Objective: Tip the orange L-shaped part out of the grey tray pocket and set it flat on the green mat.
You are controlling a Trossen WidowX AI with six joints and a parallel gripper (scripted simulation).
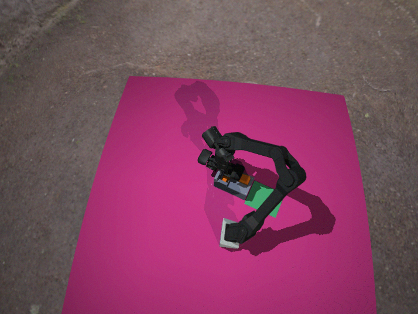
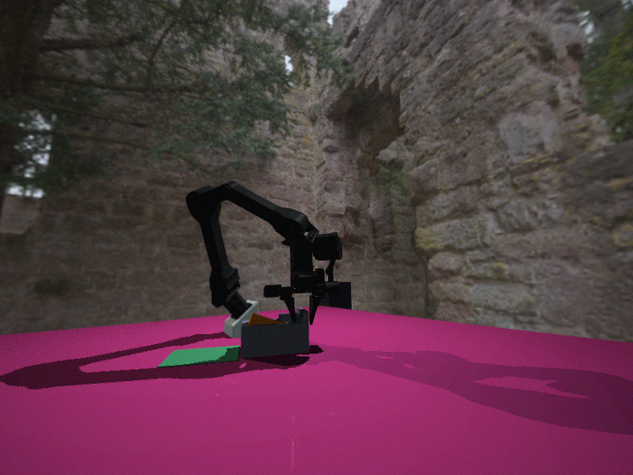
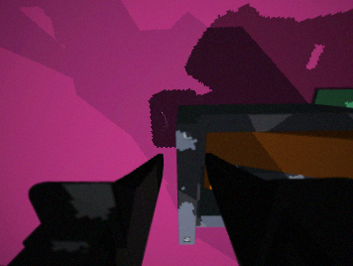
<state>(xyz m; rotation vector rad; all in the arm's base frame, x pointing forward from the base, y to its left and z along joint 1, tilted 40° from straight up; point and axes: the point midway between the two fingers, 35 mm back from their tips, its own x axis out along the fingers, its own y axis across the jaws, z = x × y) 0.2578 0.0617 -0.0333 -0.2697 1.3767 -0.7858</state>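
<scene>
Now: gripper tip 60 mm to the left of the orange L-shaped part and 20 mm past it. The rest, counted from my gripper tip: green mat 210 mm to the right, 80 mm behind, 70 mm below.
</scene>
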